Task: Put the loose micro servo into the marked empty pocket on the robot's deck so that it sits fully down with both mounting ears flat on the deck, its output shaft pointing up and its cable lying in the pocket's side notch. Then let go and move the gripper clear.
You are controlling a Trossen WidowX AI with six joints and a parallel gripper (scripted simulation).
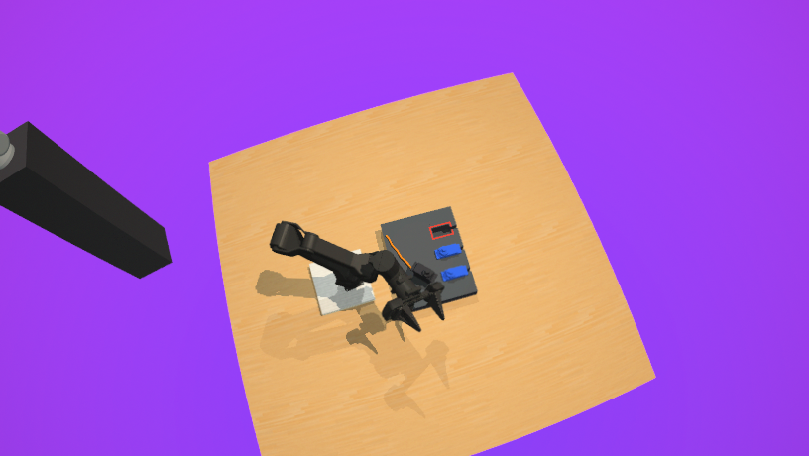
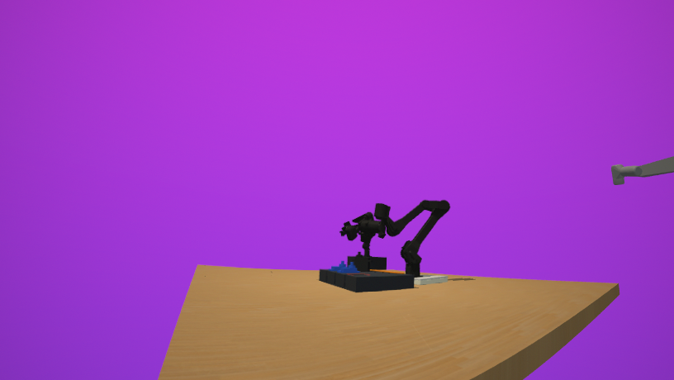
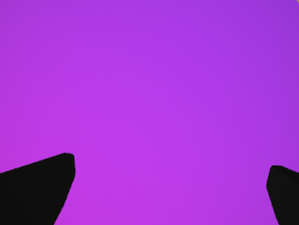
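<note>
Now: the dark grey deck 60 mm ahead of my gripper tip, 240 mm to the left of it and 230 mm below it.
</note>
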